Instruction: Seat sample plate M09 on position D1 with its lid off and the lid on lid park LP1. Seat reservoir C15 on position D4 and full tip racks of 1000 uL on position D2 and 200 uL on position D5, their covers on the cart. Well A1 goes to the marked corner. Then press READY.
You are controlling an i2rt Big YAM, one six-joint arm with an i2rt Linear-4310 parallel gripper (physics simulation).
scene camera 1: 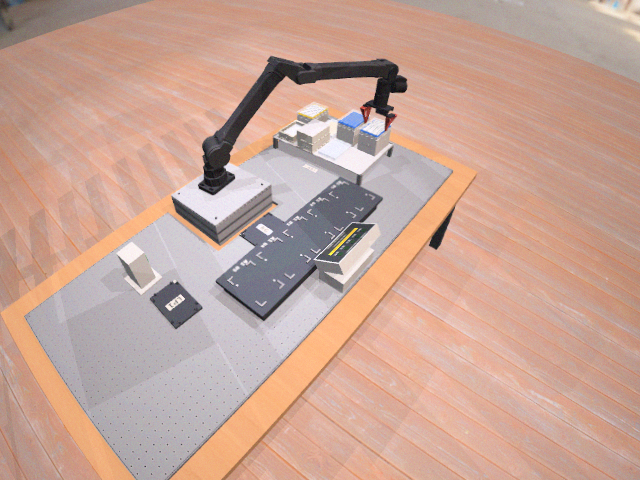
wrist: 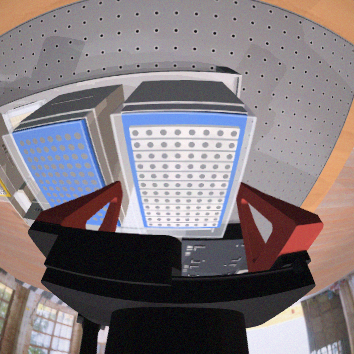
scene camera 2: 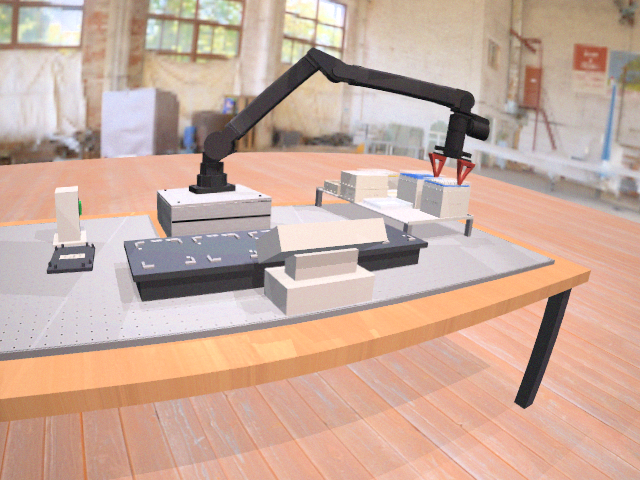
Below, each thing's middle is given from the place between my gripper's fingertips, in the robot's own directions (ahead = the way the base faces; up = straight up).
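My hand is 10 cm above the cart shelf (scene camera 1: 356,161), 16 cm past it and 6 cm to the left of it. There's also the LP1 lid pad (scene camera 1: 173,301), which is 101 cm to the right of my hand, 12 cm behind it and 15 cm below it. And the white stand (scene camera 2: 66,198) is 28 cm behind my hand, 9 cm below it and 102 cm to the right of it.
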